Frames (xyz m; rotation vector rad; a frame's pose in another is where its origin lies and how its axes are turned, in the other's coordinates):
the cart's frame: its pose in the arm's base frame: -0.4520 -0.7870 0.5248 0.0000 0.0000 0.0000
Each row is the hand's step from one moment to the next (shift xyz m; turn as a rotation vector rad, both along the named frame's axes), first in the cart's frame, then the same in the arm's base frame.
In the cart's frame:
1: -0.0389 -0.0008 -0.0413 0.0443 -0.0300 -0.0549
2: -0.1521 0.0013 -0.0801 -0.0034 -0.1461 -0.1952
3: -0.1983 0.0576 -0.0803 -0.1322 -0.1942 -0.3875
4: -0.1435 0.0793 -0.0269 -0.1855 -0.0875 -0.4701
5: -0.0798 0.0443 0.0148 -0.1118 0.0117 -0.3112
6: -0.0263 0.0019 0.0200 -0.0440 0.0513 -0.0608
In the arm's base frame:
1: -0.0389 -0.0008 -0.0413 0.0443 -0.0300 -0.0549
2: -0.1521 0.0013 -0.0801 -0.0034 -0.1461 -0.1952
3: -0.1983 0.0576 -0.0803 -0.1322 -0.1942 -0.3875
4: -0.1435 0.0793 -0.0269 -0.1855 -0.0875 -0.4701
5: -0.0798 0.0443 0.0148 -0.1118 0.0117 -0.3112
6: -0.0263 0.0019 0.0200 -0.0440 0.0513 -0.0608

